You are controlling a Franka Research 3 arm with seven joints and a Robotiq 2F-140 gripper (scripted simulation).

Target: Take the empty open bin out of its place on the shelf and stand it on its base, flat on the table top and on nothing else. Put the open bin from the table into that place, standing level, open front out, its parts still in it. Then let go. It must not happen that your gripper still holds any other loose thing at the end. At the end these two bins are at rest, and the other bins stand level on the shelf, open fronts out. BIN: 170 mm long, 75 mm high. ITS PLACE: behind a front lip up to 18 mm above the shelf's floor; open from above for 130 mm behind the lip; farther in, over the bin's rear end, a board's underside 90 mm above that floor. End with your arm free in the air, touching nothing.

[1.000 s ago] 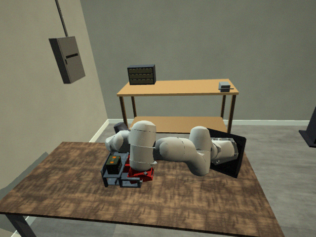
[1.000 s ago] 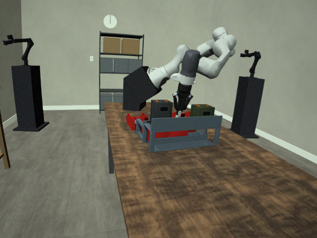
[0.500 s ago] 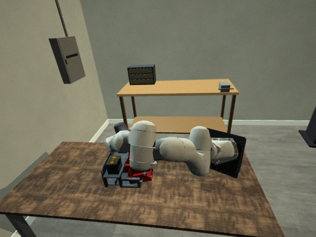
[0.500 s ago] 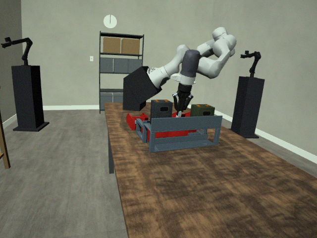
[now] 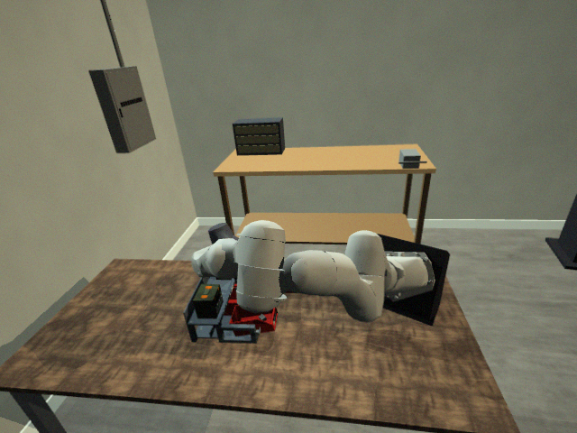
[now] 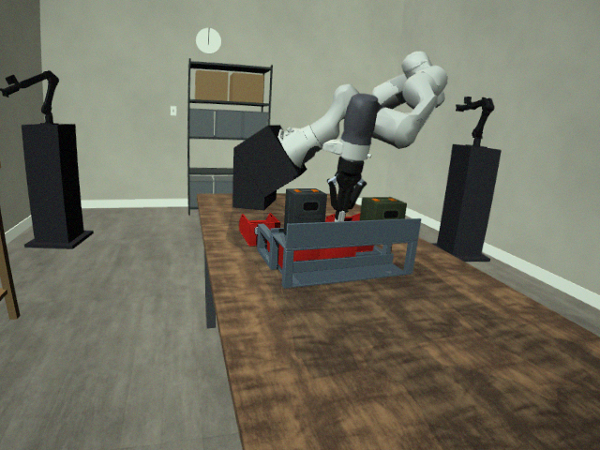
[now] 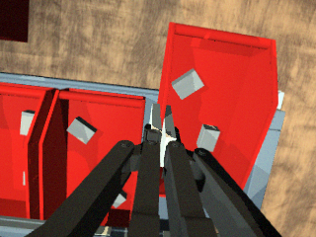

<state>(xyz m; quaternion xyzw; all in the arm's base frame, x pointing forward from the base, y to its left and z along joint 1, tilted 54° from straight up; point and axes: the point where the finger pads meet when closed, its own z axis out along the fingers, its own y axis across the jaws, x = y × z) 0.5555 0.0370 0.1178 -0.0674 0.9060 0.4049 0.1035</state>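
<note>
Right now my hand is 120 mm short of the grey shelf floor, 40 mm to the left of it and 100 mm above it. Also, from my hand: olive box: 150 mm ahead, 80 mm to the left, 50 mm above; dark grey box: 200 mm ahead, 140 mm to the right, 60 mm above; shelf back board: 250 mm ahead, 10 mm to the right, 30 mm above.
</note>
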